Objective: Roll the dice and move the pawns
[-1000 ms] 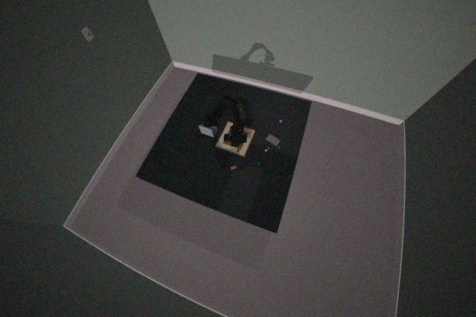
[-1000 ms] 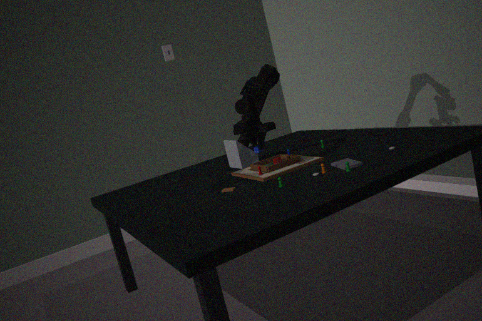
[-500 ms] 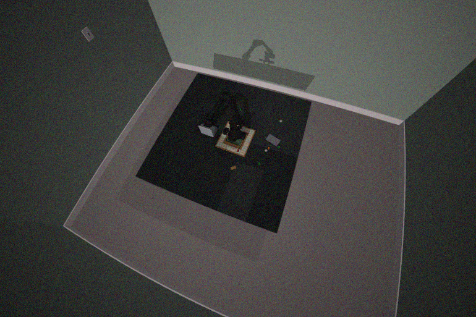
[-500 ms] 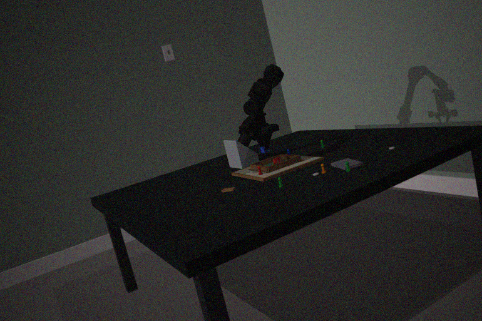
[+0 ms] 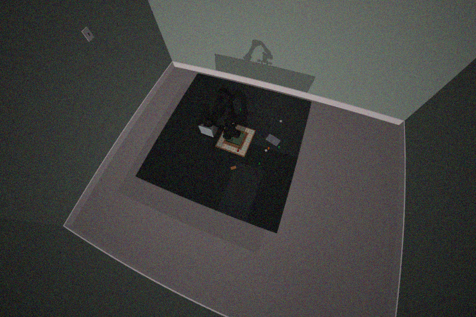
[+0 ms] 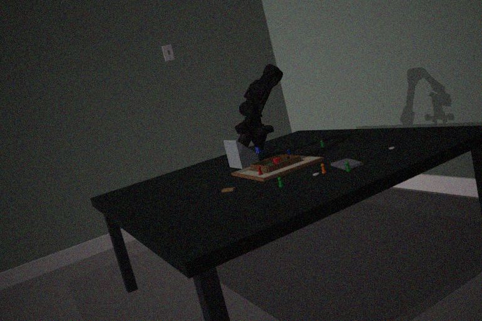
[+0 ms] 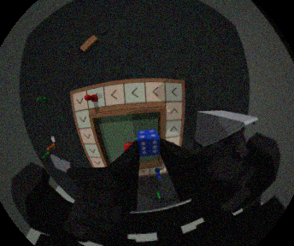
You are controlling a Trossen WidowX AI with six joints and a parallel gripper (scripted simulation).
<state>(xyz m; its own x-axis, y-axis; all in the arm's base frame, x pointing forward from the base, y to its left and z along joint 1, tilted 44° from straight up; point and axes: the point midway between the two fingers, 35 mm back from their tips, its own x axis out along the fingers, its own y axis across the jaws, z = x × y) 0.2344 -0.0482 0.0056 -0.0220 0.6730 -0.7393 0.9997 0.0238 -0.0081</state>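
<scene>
Now: gripper tip 100 mm short of the red pawn, 80 mm to the left of it and 60 mm above it. The rest, counted from my gripper tip: orange pawn (350 mm ahead, 70 mm below, 40 mm to the left); then blue pawn (150 mm to the left, 60 mm below, 30 mm behind); then small wooden piece (230 mm to the right, 120 mm ahead, 80 mm below).
</scene>
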